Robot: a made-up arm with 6 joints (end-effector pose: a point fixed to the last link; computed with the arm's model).
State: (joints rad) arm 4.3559 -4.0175 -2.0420 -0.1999 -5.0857 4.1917
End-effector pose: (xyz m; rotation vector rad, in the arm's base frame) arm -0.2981 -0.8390 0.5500 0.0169 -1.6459 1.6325
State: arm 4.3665 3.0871 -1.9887 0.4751 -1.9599 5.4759
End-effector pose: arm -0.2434 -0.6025 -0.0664 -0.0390 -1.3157 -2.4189
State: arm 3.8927 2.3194 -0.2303 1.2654 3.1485 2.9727
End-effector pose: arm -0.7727 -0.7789 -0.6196 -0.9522 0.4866 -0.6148
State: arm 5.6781 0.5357 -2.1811 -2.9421 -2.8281 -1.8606
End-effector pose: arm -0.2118 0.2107 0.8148 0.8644 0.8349 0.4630
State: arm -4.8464 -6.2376 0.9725 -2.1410 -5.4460 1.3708
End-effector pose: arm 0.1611 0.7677 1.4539 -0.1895 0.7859 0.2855
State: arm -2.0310 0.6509 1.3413 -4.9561 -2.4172 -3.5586
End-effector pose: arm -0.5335 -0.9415 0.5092 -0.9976 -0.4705 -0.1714
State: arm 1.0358 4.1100 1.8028 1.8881 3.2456 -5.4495
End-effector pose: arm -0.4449 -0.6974 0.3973 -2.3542 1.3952 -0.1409
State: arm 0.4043 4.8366 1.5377 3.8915 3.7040 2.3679
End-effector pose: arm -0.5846 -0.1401 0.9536 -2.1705 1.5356 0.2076
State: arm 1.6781 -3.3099 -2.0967 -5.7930 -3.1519 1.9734
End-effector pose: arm -0.1103 0.6155 -0.1001 -0.2738 2.8339 -1.3187
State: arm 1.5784 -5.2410 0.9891 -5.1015 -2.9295 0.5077
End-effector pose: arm -0.0211 1.2172 0.2788 1.0423 -0.2956 0.9263
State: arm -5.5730 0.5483 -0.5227 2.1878 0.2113 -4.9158
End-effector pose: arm 0.2436 0.3022 1.7808 0.1443 -0.1859 -2.0080
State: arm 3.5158 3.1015 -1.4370 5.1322 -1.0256 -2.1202
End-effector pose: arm -0.8007 -0.4949 -0.5547 0.9378 -0.9363 0.9362
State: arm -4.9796 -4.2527 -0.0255 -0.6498 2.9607 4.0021
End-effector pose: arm 0.3007 1.1952 -0.4219 1.2856 -0.0338 -0.2183
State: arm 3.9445 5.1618 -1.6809 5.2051 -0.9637 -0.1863
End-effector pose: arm 0.7343 0.5319 -0.3647 1.3430 1.9104 -0.4008
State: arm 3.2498 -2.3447 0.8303 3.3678 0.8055 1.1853
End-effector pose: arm 1.4385 0.1390 -0.3698 1.3616 2.0713 0.8797
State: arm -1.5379 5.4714 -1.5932 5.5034 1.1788 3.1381
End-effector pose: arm -0.1000 1.1863 0.1150 -1.5716 0.2514 1.4741
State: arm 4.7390 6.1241 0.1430 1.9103 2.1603 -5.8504
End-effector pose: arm 0.1638 0.1747 1.6311 0.0644 2.1983 0.4386
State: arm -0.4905 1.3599 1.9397 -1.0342 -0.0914 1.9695
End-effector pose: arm 0.5205 -0.2150 -0.6153 -1.9789 -2.2745 -0.0783
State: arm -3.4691 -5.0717 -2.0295 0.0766 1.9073 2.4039
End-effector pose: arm -0.2297 0.0204 1.0785 0.3117 -1.0950 -0.9369
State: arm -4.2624 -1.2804 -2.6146 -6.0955 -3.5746 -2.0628
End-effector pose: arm 0.0731 -0.2790 -0.1304 1.0404 0.5654 -0.2336
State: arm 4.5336 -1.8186 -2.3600 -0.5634 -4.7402 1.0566
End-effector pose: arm -0.0302 0.0715 -0.5144 -2.3800 -0.6086 0.4464
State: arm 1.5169 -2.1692 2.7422 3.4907 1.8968 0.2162
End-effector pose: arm -0.0075 -0.3033 0.5056 0.8762 1.1385 -1.0523
